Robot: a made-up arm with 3 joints.
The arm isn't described. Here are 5 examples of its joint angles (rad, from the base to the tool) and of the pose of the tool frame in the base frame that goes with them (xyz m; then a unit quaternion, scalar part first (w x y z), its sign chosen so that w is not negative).
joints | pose
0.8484 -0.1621 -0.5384 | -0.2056 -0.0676 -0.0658 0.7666 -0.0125 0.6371 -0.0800
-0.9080 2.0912 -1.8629 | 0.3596 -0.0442 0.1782 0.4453 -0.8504 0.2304 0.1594
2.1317 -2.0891 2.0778 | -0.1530 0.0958 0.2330 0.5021 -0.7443 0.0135 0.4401
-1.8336 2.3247 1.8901 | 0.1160 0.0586 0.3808 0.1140 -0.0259 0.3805 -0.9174
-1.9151 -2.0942 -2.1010 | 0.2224 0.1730 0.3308 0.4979 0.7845 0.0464 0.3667
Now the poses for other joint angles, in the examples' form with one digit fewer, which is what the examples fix.
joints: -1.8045 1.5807 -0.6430
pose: 0.264 -0.022 0.418 0.588 -0.668 -0.386 0.242
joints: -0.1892 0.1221 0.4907
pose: 0.164 -0.071 -0.056 0.941 0.009 -0.333 0.060
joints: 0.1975 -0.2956 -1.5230
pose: -0.095 -0.040 -0.114 0.645 0.091 0.750 -0.116
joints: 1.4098 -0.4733 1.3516
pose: -0.181 -0.067 0.090 0.972 -0.230 0.028 -0.044
